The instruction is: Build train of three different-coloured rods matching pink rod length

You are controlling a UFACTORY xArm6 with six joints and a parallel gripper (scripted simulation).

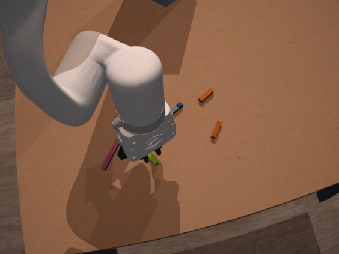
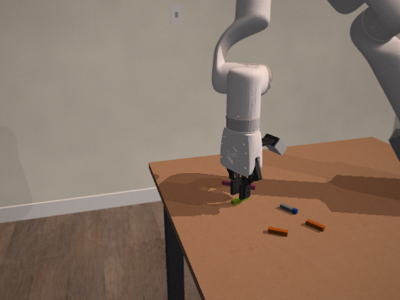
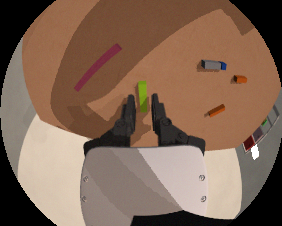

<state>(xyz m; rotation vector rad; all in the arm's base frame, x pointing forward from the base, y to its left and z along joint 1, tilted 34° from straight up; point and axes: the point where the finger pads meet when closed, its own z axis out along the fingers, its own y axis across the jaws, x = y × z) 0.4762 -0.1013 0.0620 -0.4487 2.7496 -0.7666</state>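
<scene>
Right now the lime rod is 30 mm below my hand. The rest, counted from my hand: grey rod: 80 mm to the left, 80 mm behind, 30 mm below; then pink rod: 70 mm to the right, 40 mm behind, 30 mm below; then blue rod: 100 mm to the left, 90 mm behind, 30 mm below.
</scene>
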